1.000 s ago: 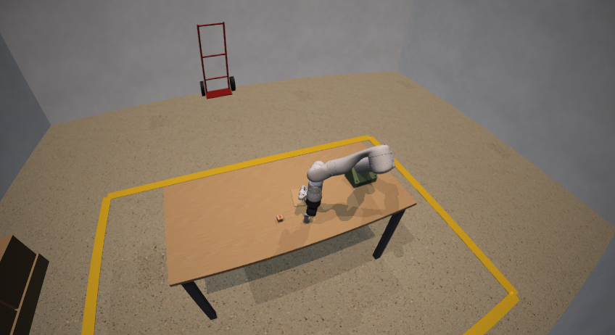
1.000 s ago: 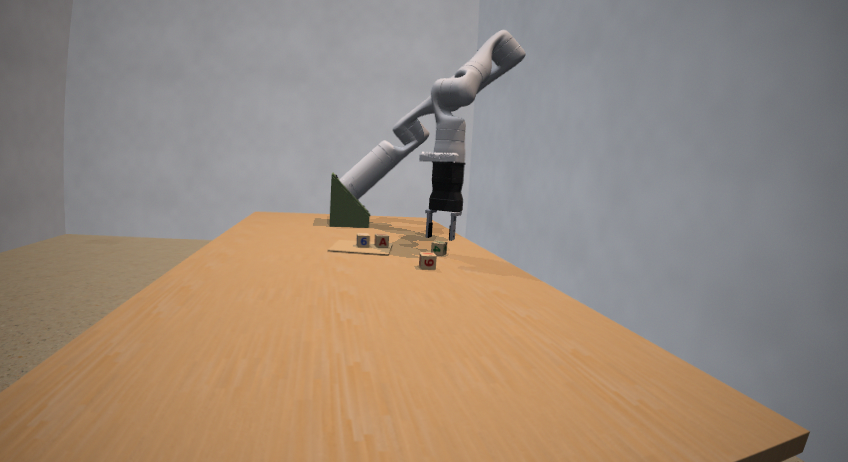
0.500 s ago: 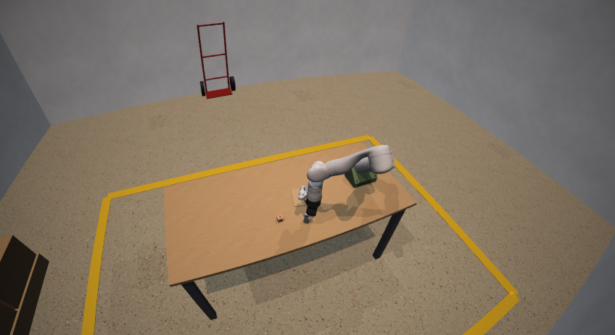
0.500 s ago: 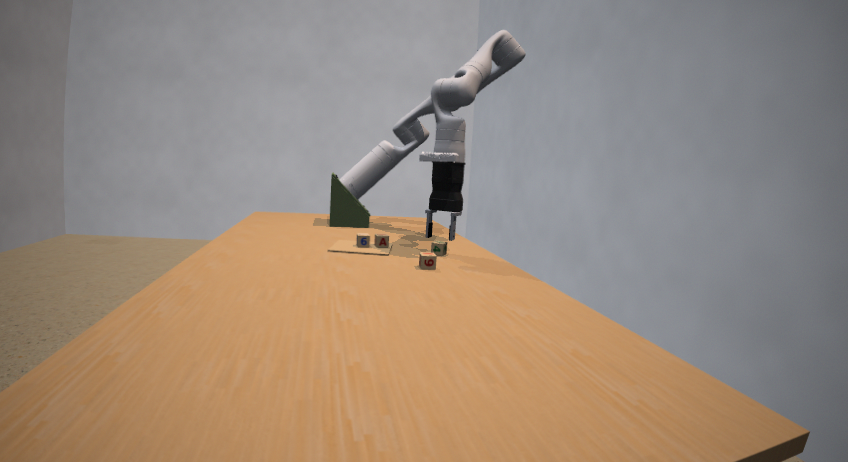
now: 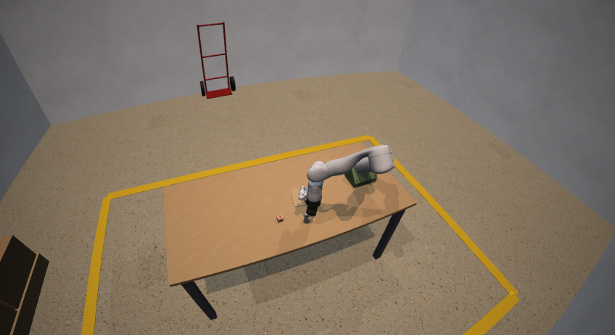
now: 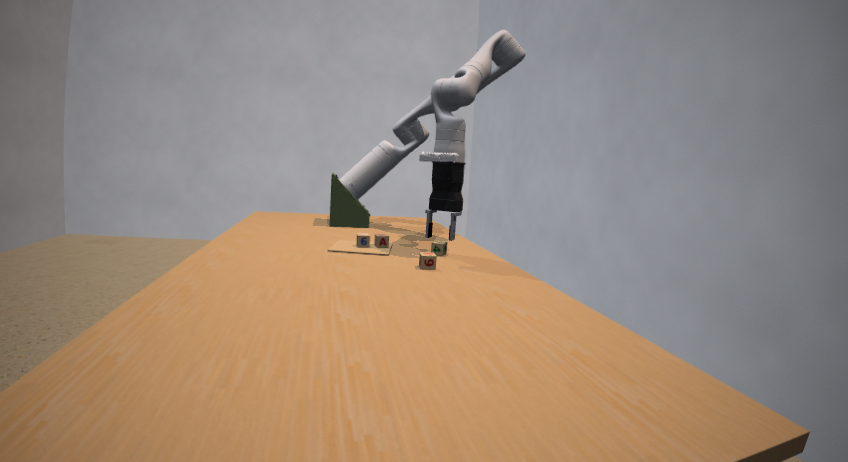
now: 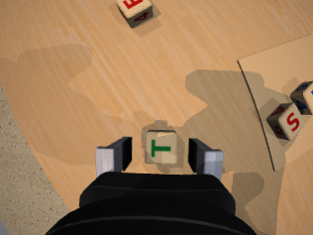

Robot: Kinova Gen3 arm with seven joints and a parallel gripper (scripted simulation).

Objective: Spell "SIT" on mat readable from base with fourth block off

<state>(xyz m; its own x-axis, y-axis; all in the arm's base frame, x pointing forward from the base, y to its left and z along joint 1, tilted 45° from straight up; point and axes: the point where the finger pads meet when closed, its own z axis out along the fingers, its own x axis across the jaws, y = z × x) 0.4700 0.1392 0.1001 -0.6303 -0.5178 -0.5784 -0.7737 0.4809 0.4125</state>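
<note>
Now: the green-marked block 4 cm below my hand. The rest, counted from my hand: blue-marked block 17 cm to the right, 7 cm behind, 4 cm below; then tan mat 17 cm to the right, 7 cm behind, 5 cm below; then E block 13 cm ahead, 7 cm to the right, 4 cm below.
</note>
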